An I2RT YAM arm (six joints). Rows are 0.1 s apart.
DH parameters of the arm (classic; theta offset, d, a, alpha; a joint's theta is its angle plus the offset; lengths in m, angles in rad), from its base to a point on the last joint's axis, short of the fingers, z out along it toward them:
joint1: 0 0.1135 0.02 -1.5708
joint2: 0 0 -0.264 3.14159
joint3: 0.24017 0 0.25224 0
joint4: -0.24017 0 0.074 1.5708
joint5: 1.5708 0 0 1.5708
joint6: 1.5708 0.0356 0 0
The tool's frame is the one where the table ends.
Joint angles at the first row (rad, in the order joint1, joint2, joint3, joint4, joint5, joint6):
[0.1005, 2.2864, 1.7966, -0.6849, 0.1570, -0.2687]
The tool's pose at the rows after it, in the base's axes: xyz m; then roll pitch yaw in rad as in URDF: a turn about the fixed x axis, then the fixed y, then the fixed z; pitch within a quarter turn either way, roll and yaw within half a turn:
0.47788 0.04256 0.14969 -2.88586 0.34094 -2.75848
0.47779 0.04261 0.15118 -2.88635 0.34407 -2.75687
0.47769 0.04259 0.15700 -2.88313 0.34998 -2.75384
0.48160 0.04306 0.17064 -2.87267 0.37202 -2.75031
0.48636 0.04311 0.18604 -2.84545 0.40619 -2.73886
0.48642 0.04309 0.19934 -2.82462 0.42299 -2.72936
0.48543 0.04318 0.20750 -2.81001 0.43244 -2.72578
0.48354 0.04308 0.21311 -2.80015 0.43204 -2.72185
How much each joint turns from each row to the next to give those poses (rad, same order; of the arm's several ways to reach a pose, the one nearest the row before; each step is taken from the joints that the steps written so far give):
[-0.0004, 0.0000, 0.0000, 0.0000, -0.0038, -0.0008]
[0.0000, -0.0031, 0.0004, -0.0004, -0.0019, -0.0012]
[0.0000, -0.0088, 0.0075, -0.0095, 0.0003, -0.0022]
[0.0004, -0.0045, 0.0432, -0.0237, 0.0031, -0.0008]
[0.0000, -0.0061, 0.0435, -0.0084, 0.0122, -0.0073]
[0.0008, -0.0157, 0.0221, -0.0149, 0.0114, -0.0064]
[0.0011, -0.0129, 0.0080, -0.0076, 0.0103, -0.0016]
[0.0008, -0.0115, 0.0026, -0.0111, 0.0080, -0.0034]

